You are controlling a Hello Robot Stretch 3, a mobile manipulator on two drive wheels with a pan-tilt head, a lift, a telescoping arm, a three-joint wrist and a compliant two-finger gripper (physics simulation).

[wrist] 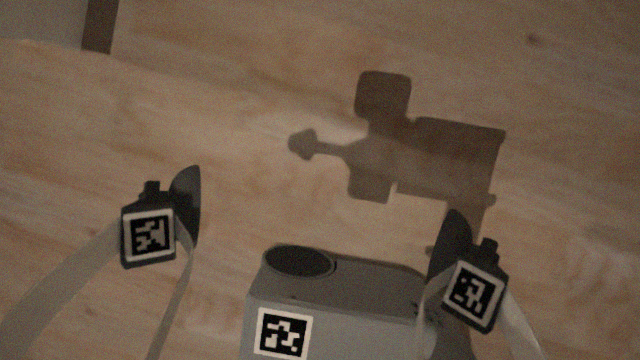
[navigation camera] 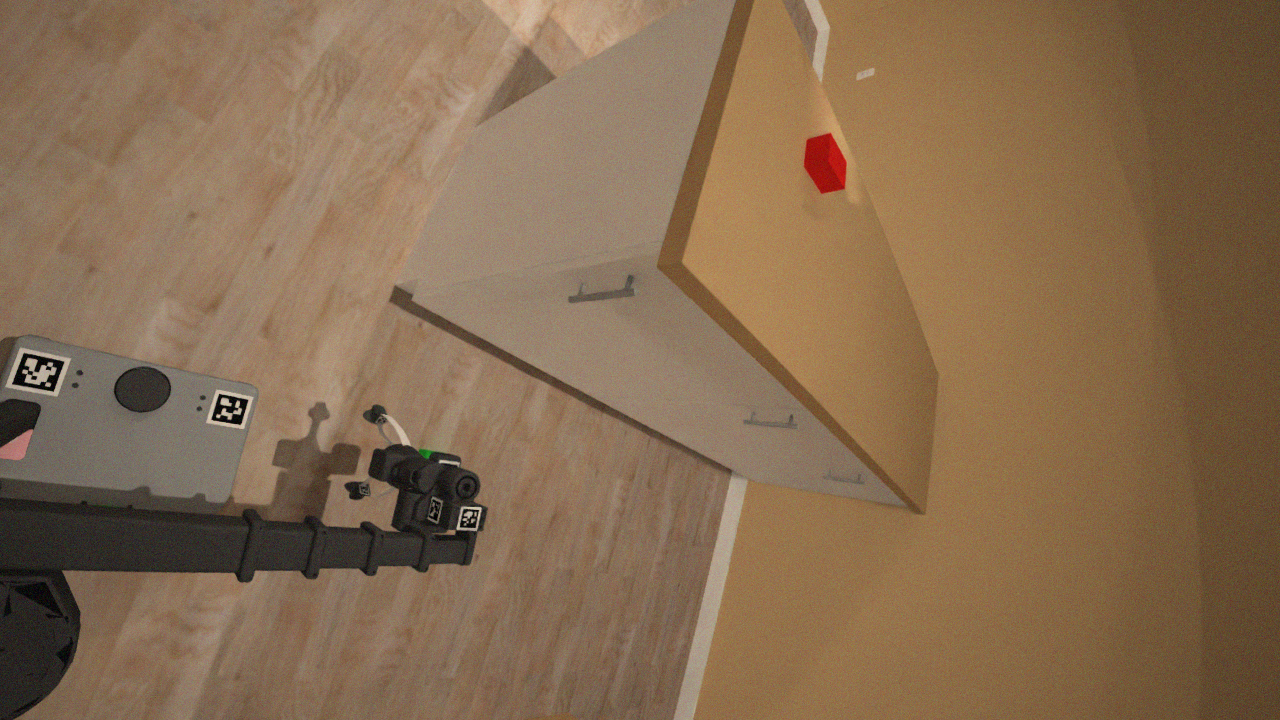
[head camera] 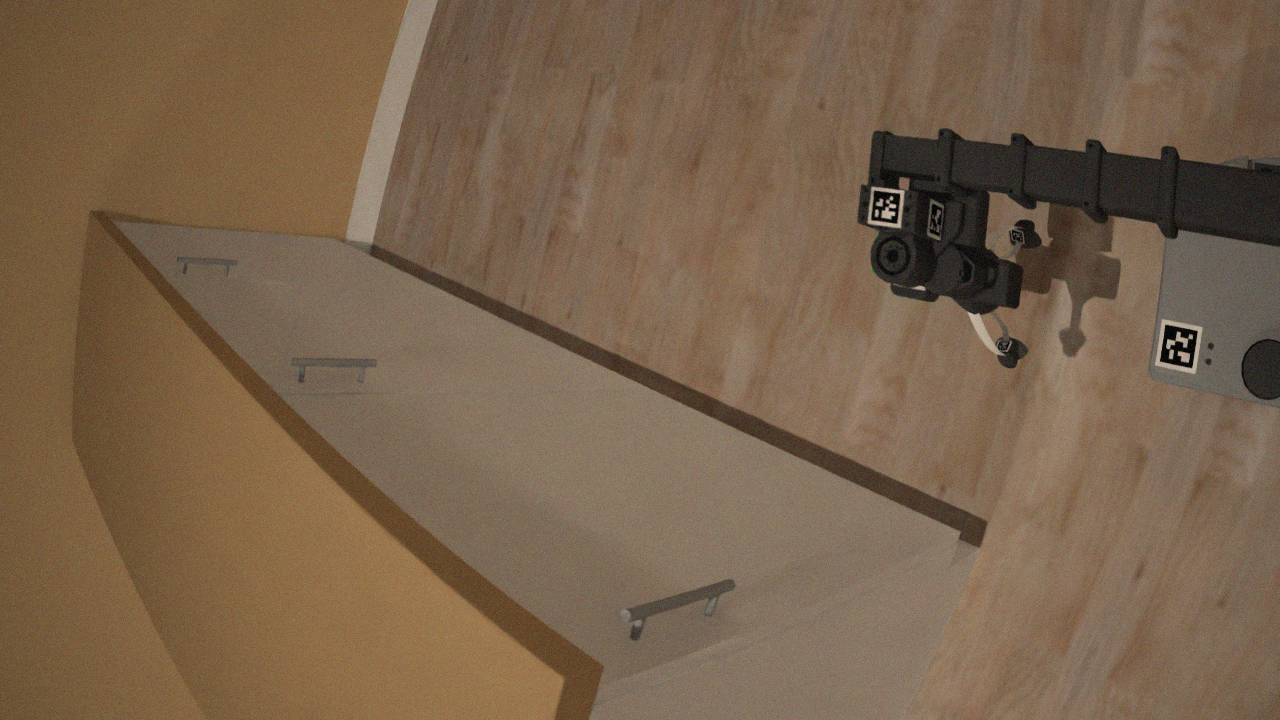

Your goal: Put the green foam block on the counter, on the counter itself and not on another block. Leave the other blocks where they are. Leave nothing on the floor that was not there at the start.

Labels:
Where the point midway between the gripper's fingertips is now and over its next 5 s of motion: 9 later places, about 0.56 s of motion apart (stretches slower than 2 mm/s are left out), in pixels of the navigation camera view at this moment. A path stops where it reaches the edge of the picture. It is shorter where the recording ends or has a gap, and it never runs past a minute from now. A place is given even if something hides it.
The gripper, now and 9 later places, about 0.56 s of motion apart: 362,450; 370,451; 400,455; 437,461; 466,465; 478,467; 482,473; 494,485; 497,486; 489,483

